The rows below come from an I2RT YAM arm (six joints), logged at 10 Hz.
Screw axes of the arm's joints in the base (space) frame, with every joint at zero. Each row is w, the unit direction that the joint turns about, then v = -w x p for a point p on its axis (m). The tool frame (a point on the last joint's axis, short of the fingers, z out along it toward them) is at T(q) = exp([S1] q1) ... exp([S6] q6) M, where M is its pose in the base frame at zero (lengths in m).
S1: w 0 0 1 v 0 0 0
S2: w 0 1 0 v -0.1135 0 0.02
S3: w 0 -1 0 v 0.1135 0 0.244
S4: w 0 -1 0 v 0.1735 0 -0.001
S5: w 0 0 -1 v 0 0.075 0
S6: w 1 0 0 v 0 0.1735 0
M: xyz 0.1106 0 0.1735 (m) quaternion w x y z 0.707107 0 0.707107 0
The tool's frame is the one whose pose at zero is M.
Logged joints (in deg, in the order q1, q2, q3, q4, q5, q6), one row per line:
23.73, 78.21, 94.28, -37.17, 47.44, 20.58
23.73, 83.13, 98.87, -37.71, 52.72, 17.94
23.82, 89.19, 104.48, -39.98, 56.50, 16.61
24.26, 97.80, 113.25, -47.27, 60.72, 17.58
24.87, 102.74, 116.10, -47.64, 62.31, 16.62
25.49, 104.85, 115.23, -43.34, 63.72, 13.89
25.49, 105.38, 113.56, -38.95, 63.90, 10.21
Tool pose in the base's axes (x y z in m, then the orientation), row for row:
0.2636, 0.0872, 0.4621, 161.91, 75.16, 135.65
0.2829, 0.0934, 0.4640, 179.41, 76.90, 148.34
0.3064, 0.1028, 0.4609, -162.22, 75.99, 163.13
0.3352, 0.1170, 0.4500, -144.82, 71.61, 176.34
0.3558, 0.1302, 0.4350, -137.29, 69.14, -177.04
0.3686, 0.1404, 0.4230, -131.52, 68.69, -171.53
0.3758, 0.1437, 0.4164, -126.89, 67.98, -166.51
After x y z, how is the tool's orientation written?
As angles about the fixed x, y, z axes (roll, pitch, yaw), in degrees.
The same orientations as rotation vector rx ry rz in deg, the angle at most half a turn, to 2 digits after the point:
27.39, 100.88, -14.84
27.97, 100.22, -22.02
27.86, 101.12, -28.04
27.32, 104.05, -35.64
25.48, 105.32, -39.03
23.91, 104.67, -40.90
21.94, 104.31, -42.13

